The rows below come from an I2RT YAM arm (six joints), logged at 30 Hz.
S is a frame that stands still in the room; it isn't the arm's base.
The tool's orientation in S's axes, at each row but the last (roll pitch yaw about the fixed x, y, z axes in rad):
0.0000 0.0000 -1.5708
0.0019 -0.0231 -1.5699
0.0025 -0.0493 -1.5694
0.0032 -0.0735 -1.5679
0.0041 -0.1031 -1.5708
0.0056 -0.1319 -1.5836
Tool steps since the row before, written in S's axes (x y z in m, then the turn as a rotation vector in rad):
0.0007 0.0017 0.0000 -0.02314 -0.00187 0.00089
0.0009 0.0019 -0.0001 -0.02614 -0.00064 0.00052
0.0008 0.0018 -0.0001 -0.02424 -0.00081 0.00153
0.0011 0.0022 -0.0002 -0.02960 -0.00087 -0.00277
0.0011 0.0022 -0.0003 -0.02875 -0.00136 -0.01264
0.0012 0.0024 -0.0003 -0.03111 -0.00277 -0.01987
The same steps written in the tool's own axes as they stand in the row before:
-0.0017 0.0007 0.0000 0.00187 -0.02314 0.00089
-0.0019 0.0009 -0.0001 0.00063 -0.02614 0.00056
-0.0018 0.0008 0.0000 0.00085 -0.02424 0.00155
-0.0022 0.0011 0.0000 0.00058 -0.02961 -0.00273
-0.0022 0.0011 -0.0001 0.00005 -0.02880 -0.01259
-0.0024 0.0012 0.0000 0.00053 -0.03118 -0.01994

